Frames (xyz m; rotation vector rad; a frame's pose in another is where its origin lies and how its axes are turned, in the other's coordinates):
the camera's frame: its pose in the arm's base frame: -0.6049 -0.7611 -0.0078 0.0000 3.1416 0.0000
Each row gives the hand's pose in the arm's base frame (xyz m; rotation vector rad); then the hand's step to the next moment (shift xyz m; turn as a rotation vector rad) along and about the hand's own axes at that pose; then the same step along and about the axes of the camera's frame.
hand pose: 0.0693 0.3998 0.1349 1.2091 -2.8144 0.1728
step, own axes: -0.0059 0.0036 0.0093 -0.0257 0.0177 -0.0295
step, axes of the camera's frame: -0.0012 0.0055 0.0101 -0.0055 0.0344 -0.0250
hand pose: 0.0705 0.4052 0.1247 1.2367 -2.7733 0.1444
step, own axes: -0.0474 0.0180 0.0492 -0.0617 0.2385 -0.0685
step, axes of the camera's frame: -0.0154 0.0406 0.0558 0.1330 0.2128 -0.0490
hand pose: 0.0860 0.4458 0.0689 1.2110 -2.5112 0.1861
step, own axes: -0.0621 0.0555 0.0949 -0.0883 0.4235 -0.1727
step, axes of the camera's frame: 0.0312 0.0553 0.1091 0.2357 0.3758 -0.1422
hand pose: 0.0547 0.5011 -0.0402 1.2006 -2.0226 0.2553
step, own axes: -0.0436 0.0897 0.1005 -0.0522 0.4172 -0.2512
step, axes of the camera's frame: 0.1123 0.0258 0.0822 0.2007 0.3886 -0.2205
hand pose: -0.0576 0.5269 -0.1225 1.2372 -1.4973 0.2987
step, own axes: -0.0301 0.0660 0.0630 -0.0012 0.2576 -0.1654
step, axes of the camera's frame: 0.0940 -0.0033 0.0196 0.1130 0.2313 -0.1657
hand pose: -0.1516 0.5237 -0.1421 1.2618 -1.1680 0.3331
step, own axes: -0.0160 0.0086 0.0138 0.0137 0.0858 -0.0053
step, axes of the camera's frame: 0.0202 -0.0028 0.0102 0.0561 0.0290 -0.0599
